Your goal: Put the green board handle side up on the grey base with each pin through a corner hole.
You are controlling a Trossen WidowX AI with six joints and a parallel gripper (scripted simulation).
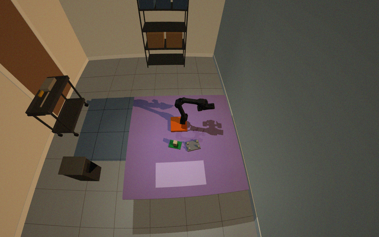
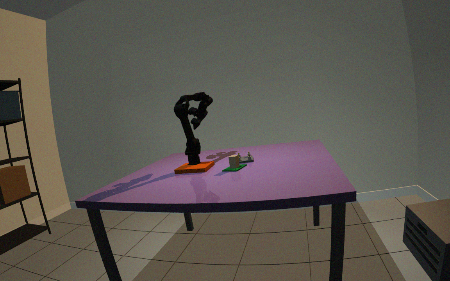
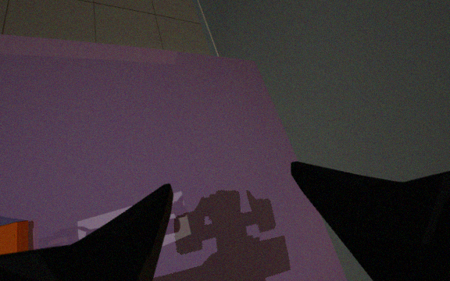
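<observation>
The green board lies 380 mm ahead of my gripper tip, 320 mm to the right of it and 220 mm below it. Also, from my gripper tip: grey base (370 mm ahead, 120 mm to the right, 240 mm below).
</observation>
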